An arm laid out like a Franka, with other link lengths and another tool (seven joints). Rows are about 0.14 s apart.
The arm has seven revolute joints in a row. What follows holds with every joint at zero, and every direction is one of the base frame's.
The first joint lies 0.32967 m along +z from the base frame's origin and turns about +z.
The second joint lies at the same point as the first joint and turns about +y.
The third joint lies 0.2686 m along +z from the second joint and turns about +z.
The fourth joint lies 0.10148 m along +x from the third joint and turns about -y.
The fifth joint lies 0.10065 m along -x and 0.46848 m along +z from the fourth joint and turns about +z.
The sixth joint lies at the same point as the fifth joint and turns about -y.
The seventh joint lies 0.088 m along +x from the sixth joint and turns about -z.
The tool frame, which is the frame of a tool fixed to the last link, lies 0.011 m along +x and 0.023 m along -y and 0.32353 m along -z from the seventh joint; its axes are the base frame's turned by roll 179.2, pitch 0 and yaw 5.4 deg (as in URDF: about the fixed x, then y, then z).
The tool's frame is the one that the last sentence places.
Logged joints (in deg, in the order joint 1, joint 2, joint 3, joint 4, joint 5, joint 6, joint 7), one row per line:
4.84, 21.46, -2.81, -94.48, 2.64, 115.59, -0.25
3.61, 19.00, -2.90, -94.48, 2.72, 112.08, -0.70
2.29, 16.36, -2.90, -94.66, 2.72, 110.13, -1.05
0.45, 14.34, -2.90, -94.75, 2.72, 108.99, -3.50
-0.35, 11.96, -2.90, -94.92, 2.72, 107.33, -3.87
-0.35, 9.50, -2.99, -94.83, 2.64, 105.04, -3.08
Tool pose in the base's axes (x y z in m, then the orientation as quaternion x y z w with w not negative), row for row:
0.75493, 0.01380, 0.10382, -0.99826, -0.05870, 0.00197, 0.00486
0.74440, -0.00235, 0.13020, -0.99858, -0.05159, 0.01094, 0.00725
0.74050, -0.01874, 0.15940, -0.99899, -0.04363, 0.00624, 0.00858
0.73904, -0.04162, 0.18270, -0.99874, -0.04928, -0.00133, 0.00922
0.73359, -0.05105, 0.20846, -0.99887, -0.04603, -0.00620, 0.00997
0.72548, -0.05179, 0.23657, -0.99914, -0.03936, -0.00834, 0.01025
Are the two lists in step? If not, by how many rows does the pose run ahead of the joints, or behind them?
They are in step.
